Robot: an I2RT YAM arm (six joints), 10 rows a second.
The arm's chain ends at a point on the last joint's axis. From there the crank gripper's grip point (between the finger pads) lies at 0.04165 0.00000 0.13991 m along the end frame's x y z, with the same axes.
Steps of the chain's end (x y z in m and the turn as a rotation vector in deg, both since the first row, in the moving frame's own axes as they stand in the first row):
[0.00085, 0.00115, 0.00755, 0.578, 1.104, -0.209]
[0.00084, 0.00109, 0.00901, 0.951, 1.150, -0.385]
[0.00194, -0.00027, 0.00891, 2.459, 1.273, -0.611]
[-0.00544, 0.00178, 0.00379, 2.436, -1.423, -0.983]
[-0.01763, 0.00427, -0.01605, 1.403, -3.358, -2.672]
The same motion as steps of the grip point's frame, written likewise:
[0.00354, -0.00041, 0.00671, 0.578, 1.104, -0.209]
[0.00363, -0.00151, 0.00812, 0.951, 1.150, -0.385]
[0.00500, -0.00671, 0.00781, 2.459, 1.273, -0.611]
[-0.00898, -0.00487, 0.00464, 2.436, -1.423, -0.983]
[-0.02602, -0.00093, -0.01392, 1.403, -3.358, -2.672]

